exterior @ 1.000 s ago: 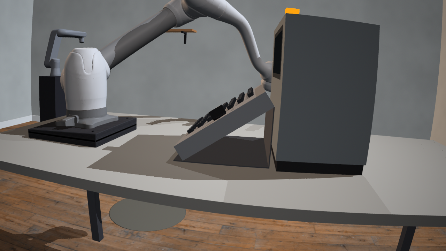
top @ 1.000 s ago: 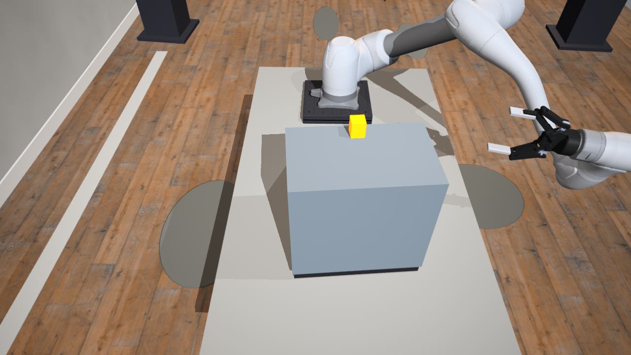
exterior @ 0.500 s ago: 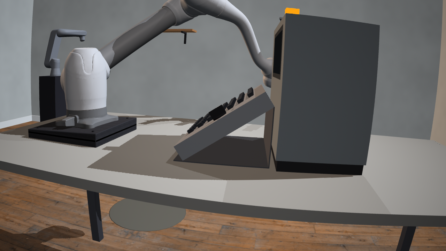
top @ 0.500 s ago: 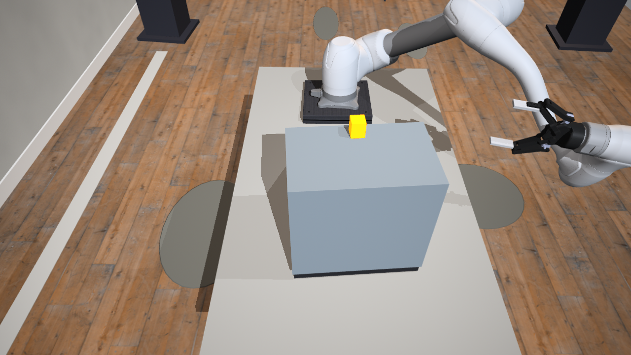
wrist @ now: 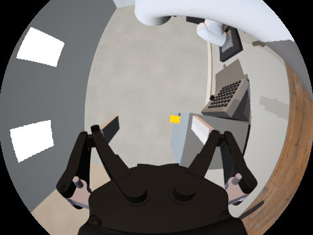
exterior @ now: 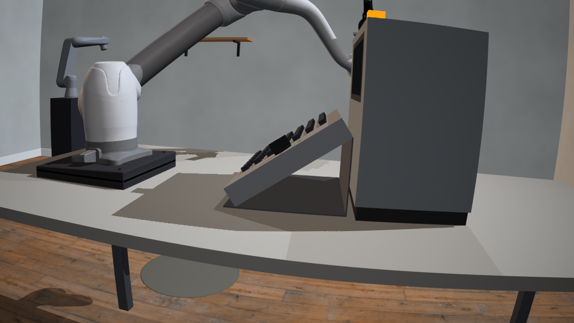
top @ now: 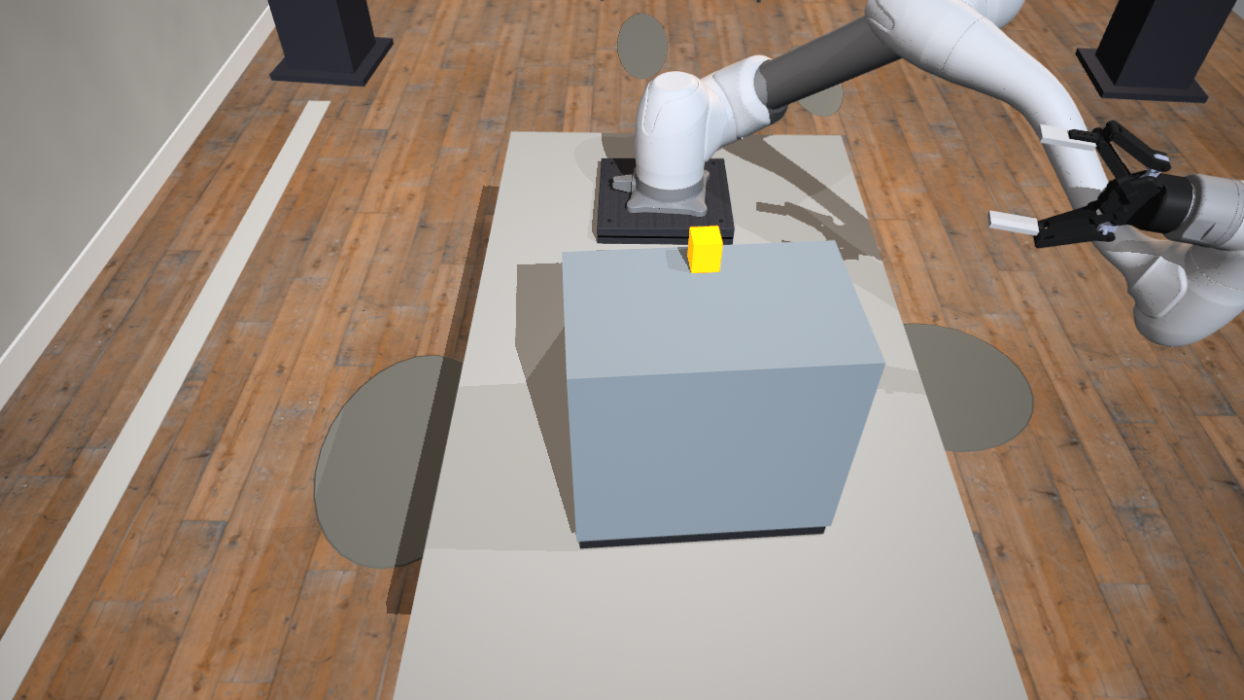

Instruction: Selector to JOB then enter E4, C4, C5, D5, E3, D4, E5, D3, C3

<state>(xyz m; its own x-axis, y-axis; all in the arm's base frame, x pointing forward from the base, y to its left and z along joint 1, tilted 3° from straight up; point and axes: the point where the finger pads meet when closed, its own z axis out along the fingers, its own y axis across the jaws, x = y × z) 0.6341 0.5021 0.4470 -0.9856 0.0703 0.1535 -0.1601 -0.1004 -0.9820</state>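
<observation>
The key lies 160 mm behind my hand, 390 mm to the right of it and 420 mm below it. The rest, counted from my hand: black selector knob: 90 mm behind, 570 mm to the right, 390 mm below; then sloped keypad panel: 90 mm behind, 460 mm to the right, 440 mm below.
</observation>
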